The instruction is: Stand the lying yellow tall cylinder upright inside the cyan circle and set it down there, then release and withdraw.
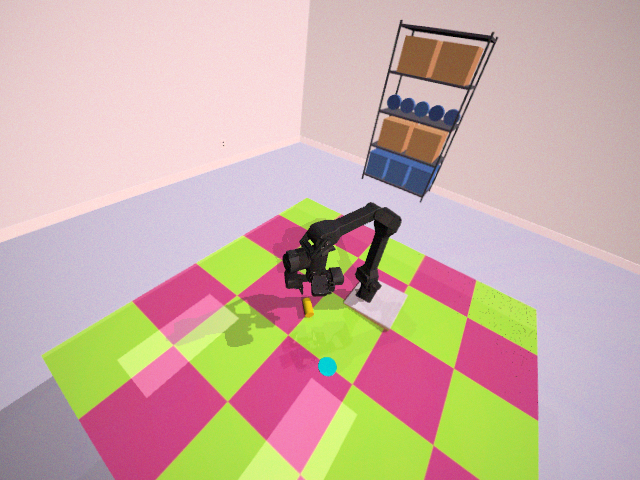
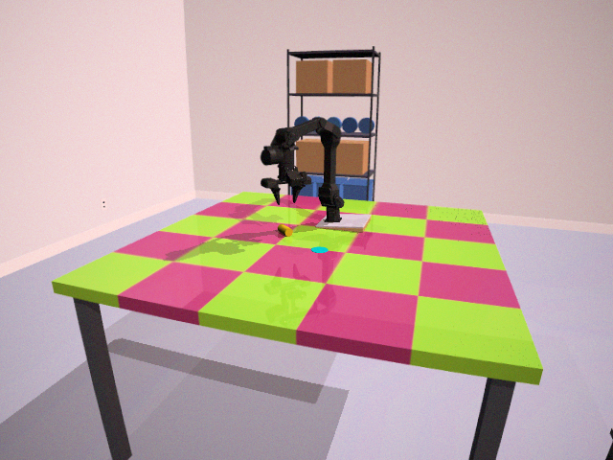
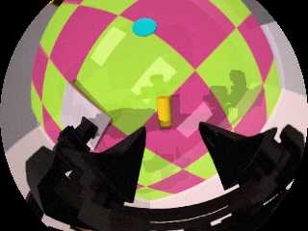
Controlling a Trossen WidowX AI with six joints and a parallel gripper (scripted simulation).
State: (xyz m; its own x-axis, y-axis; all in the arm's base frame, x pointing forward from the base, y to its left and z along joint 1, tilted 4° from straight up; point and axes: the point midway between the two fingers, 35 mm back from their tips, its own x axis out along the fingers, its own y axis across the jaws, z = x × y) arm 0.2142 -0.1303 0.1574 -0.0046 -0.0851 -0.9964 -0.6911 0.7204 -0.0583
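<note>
The yellow tall cylinder is 110 mm below my gripper tip, 10 mm to the right of it and 10 mm behind it. From my gripper tip the other things lie so: cyan circle: 160 mm to the left, 130 mm below, 120 mm ahead.
</note>
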